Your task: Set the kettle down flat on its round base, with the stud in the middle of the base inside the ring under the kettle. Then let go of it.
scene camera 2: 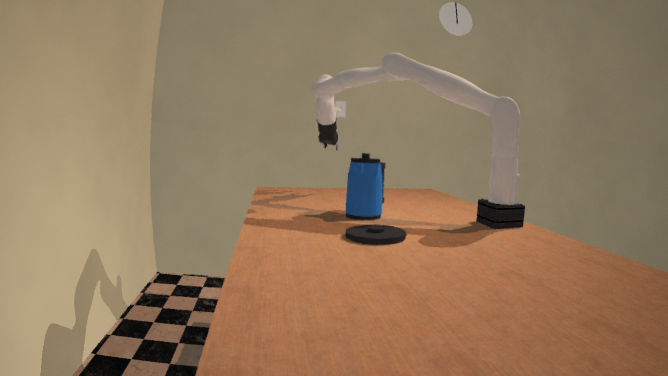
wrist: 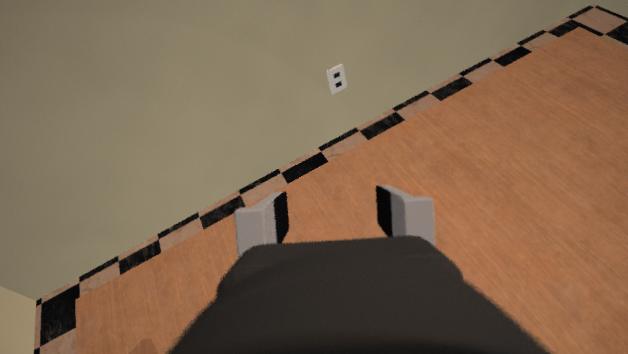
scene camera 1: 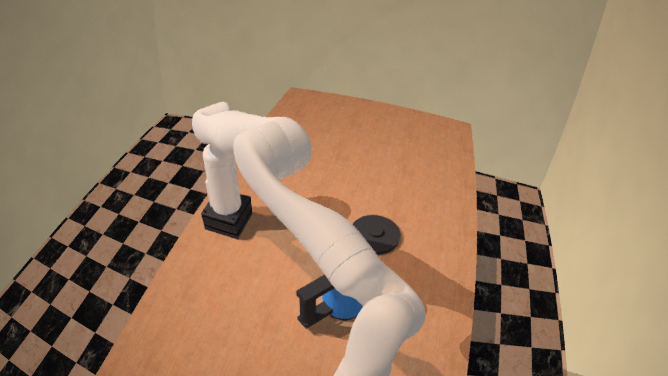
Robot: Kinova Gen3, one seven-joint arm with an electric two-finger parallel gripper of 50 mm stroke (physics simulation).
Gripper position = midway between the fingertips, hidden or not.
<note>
In view: the gripper (wrist: 332, 207), a blue kettle (scene camera 2: 365, 186) and a round black base (scene camera 1: 382, 234).
The blue kettle is seen too in scene camera 1 (scene camera 1: 338, 306). The round black base shows as well in scene camera 2 (scene camera 2: 367, 234). The wrist view misses the blue kettle: it is out of frame. The wrist view does not show the round black base: it is out of frame.
</note>
